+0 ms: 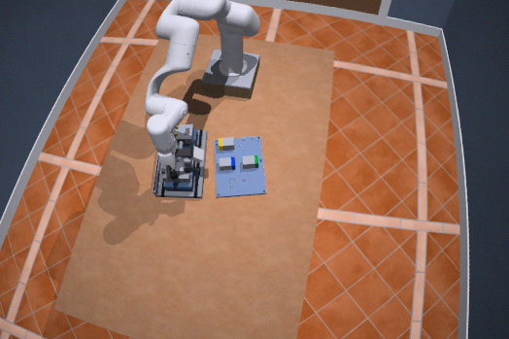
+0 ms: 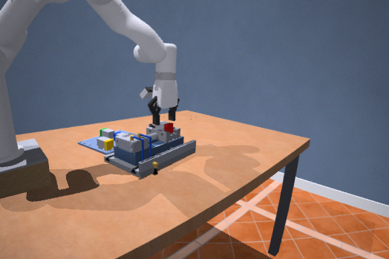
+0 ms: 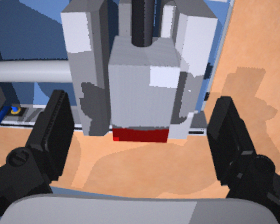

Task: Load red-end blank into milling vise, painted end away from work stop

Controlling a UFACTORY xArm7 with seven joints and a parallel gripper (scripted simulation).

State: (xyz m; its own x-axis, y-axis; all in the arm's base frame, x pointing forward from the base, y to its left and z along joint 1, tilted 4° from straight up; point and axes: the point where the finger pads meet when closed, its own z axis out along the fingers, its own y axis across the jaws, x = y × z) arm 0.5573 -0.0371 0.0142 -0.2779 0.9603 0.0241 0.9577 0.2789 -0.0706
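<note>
Now: the red-ended blank 3 cm below my hand. The rest, counted from my hand: hosed block (16 cm behind, 5 cm to the right, 5 cm below); then work stop rod (4 cm to the left, 4 cm below, 1 cm behind); then grey end block (5 cm below, 3 cm behind, 1 cm to the right).
</note>
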